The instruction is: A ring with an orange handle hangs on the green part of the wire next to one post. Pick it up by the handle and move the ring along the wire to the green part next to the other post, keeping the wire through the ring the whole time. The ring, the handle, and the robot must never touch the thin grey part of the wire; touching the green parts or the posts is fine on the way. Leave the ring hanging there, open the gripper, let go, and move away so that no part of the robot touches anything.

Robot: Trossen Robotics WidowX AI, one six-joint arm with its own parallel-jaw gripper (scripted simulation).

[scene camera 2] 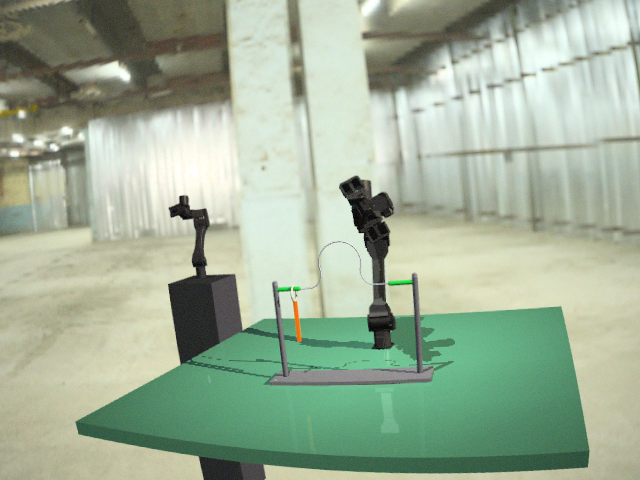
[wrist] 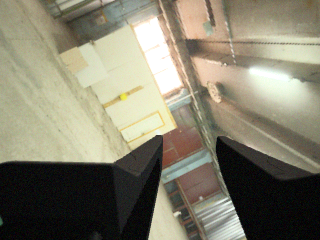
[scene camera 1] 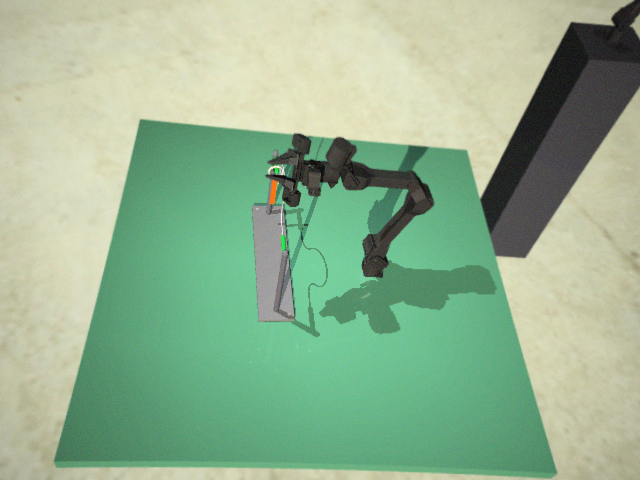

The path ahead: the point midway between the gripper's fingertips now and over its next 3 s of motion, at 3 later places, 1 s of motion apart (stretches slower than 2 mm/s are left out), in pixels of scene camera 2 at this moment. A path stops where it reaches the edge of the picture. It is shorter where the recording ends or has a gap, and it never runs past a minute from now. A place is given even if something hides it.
My gripper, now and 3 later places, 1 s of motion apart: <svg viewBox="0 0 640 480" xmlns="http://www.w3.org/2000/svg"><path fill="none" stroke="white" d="M365 203L278 227L262 316L305 337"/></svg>
